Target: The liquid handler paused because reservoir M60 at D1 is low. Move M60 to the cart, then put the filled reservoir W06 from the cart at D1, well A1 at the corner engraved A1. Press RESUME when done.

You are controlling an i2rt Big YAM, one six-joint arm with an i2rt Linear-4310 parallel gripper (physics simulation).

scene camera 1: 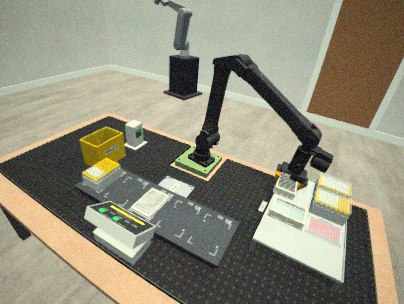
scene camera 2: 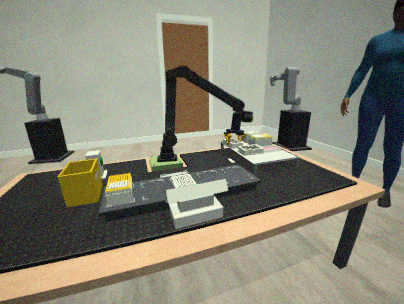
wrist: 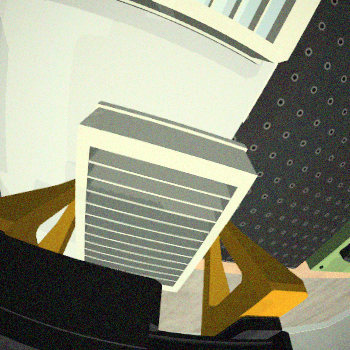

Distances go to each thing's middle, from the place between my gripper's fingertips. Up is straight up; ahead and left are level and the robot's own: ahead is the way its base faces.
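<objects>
Pink plate (scene camera 1: 324, 230): my hand is 190 mm to the right of it and 120 mm short of it. Yellow bin (scene camera 2: 80, 181): 790 mm to the right of my hand and 350 mm ahead of it. Going by their middles, the pink plate is the nearest to my hand of the things named here.
</objects>
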